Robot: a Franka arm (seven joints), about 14 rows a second.
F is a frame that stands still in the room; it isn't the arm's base.
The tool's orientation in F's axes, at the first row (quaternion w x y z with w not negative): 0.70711, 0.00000, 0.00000, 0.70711
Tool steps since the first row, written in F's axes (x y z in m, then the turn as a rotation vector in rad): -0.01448, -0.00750, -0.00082, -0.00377, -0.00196, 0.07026; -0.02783, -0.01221, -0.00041, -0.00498, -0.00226, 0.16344; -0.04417, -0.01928, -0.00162, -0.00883, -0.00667, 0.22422; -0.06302, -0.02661, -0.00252, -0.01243, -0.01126, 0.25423; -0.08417, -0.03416, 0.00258, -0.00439, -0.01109, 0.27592; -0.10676, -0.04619, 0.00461, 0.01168, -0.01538, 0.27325; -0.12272, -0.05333, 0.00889, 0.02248, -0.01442, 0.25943; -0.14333, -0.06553, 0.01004, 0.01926, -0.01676, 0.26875; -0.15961, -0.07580, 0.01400, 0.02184, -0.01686, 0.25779; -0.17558, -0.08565, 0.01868, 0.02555, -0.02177, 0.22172
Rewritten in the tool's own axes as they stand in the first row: -0.00750, 0.01448, -0.00082, -0.00196, 0.00377, 0.07026; -0.01221, 0.02783, -0.00041, -0.00226, 0.00498, 0.16344; -0.01928, 0.04417, -0.00162, -0.00667, 0.00883, 0.22422; -0.02661, 0.06302, -0.00252, -0.01126, 0.01243, 0.25423; -0.03416, 0.08417, 0.00258, -0.01109, 0.00439, 0.27592; -0.04619, 0.10676, 0.00461, -0.01538, -0.01168, 0.27325; -0.05333, 0.12272, 0.00889, -0.01442, -0.02248, 0.25943; -0.06553, 0.14333, 0.01004, -0.01676, -0.01926, 0.26875; -0.07580, 0.15961, 0.01400, -0.01686, -0.02184, 0.25779; -0.08565, 0.17558, 0.01868, -0.02177, -0.02555, 0.22172
